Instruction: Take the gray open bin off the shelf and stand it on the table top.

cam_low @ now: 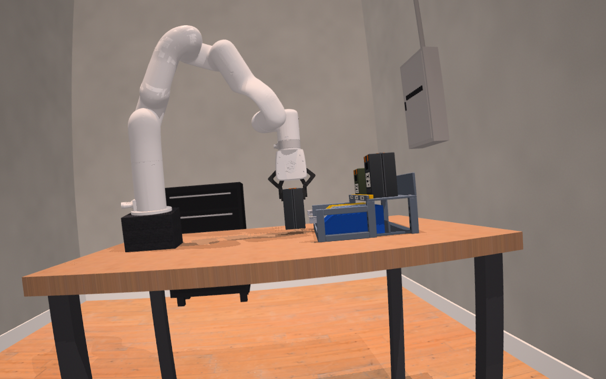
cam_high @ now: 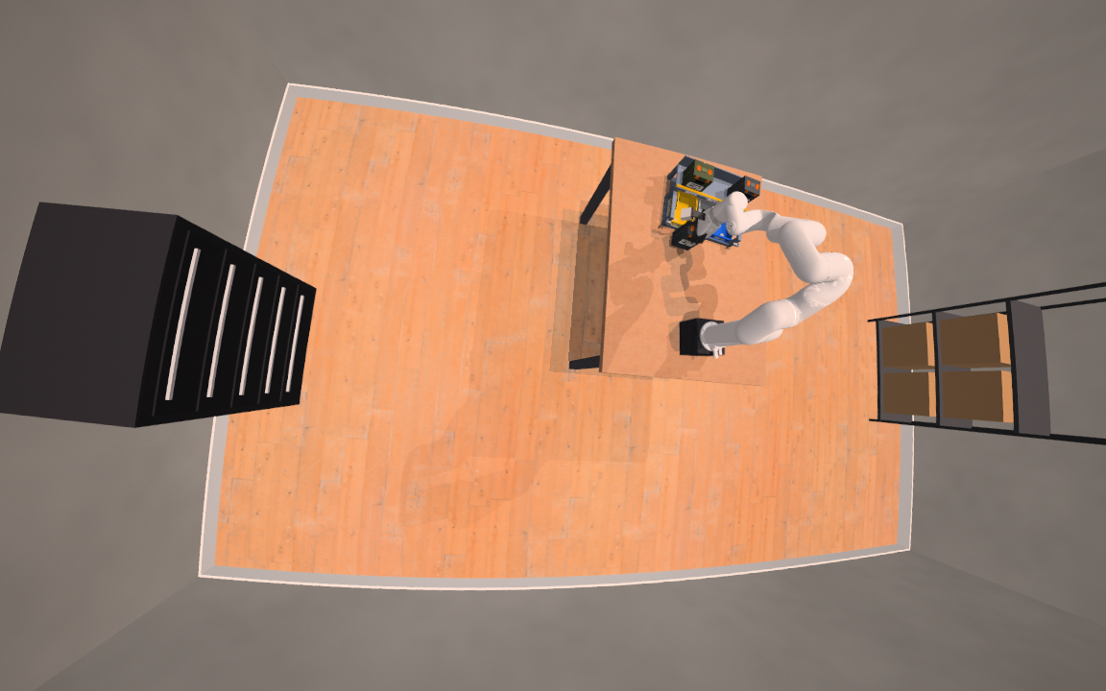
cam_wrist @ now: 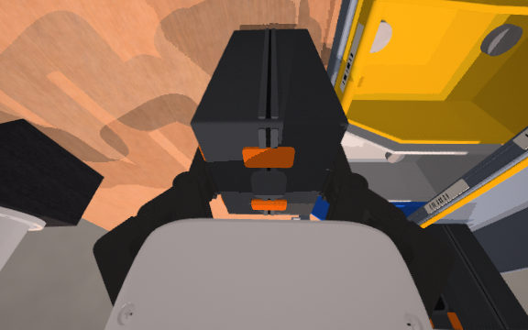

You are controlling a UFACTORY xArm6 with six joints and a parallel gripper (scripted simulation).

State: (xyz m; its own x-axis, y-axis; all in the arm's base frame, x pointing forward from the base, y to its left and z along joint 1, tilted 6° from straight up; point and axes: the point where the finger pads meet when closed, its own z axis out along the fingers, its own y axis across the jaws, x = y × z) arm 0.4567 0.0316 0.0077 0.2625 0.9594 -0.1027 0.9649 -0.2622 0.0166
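The gray open bin is 13 cm to the right of my hand, 13 cm ahead of it and 8 cm below it. The rest, counted from my hand: yellow bin (16 cm ahead, 8 cm below, 2 cm to the right); green case (25 cm ahead, 5 cm to the right, 2 cm above); black box (4 cm below).
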